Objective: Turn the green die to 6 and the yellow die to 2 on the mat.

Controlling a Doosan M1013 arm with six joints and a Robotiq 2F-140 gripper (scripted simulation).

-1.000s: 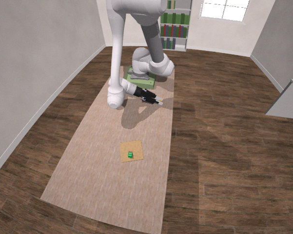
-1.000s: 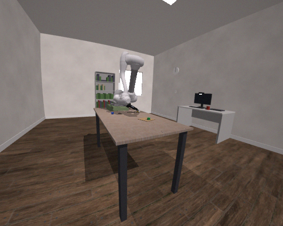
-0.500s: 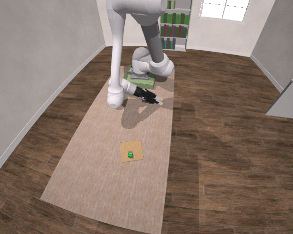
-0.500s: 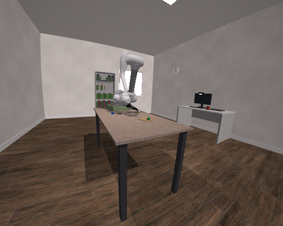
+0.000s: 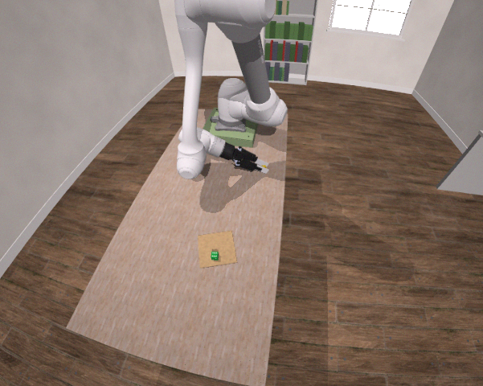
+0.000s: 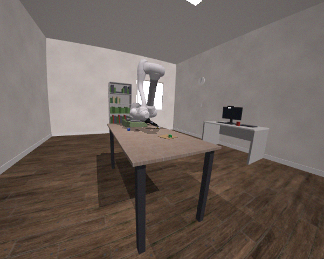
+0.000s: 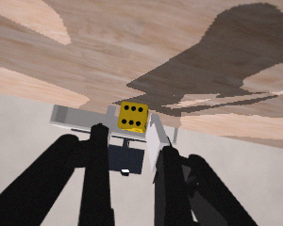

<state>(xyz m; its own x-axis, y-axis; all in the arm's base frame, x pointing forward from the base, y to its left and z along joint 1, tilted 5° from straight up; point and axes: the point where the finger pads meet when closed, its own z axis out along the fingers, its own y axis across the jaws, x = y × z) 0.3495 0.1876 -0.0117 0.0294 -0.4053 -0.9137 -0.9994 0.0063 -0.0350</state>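
Now: hand 20 mm above the yellow die and 10 mm to the right of it. From my hand the other things lie so: green die: 480 mm ahead, 170 mm to the right, 10 mm below; then tan mat: 450 mm ahead, 170 mm to the right, 30 mm below; then blue die: 400 mm to the right, 20 mm below, 10 mm ahead.
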